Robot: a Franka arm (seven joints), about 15 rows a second.
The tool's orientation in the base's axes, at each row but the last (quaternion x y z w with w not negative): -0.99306, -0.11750, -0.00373, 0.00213; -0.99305, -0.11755, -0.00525, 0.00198; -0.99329, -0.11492, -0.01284, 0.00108; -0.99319, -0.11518, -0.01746, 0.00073; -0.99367, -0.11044, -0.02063, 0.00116; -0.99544, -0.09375, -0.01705, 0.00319; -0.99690, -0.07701, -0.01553, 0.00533; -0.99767, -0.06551, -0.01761, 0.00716; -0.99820, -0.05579, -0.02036, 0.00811; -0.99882, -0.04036, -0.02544, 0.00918; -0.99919, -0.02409, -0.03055, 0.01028; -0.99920, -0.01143, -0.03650, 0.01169; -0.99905, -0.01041, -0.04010, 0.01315
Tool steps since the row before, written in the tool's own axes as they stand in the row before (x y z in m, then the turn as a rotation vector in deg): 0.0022, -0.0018, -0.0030, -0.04, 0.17, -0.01; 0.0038, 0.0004, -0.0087, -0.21, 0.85, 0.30; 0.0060, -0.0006, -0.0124, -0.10, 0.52, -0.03; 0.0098, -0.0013, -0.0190, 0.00, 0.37, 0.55; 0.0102, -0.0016, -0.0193, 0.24, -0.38, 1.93; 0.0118, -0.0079, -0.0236, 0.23, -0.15, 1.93; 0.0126, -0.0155, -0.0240, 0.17, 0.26, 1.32; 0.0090, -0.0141, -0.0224, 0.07, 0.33, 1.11; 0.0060, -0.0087, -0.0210, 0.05, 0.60, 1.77; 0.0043, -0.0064, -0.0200, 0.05, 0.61, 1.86; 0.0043, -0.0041, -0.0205, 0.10, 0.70, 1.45; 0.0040, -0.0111, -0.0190, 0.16, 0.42, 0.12; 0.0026, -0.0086, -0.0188, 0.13, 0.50, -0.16
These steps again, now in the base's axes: 0.0017, 0.0022, 0.0030, 0.00, -0.17, 0.01; 0.0037, 0.0005, 0.0087, 0.00, -0.87, -0.30; 0.0054, 0.0019, 0.0125, 0.02, -0.53, 0.03; 0.0086, 0.0034, 0.0193, 0.10, -0.36, -0.55; 0.0088, 0.0037, 0.0197, 0.23, 0.44, -1.92; 0.0093, 0.0097, 0.0240, 0.26, 0.21, -1.92; 0.0093, 0.0169, 0.0245, 0.25, -0.21, -1.32; 0.0063, 0.0148, 0.0229, 0.15, -0.30, -1.11; 0.0042, 0.0089, 0.0214, 0.19, -0.56, -1.77; 0.0028, 0.0063, 0.0203, 0.19, -0.57, -1.86; 0.0028, 0.0038, 0.0208, 0.22, -0.66, -1.45; 0.0023, 0.0107, 0.0195, 0.18, -0.41, -0.12; 0.0009, 0.0081, 0.0192, 0.13, -0.50, 0.16
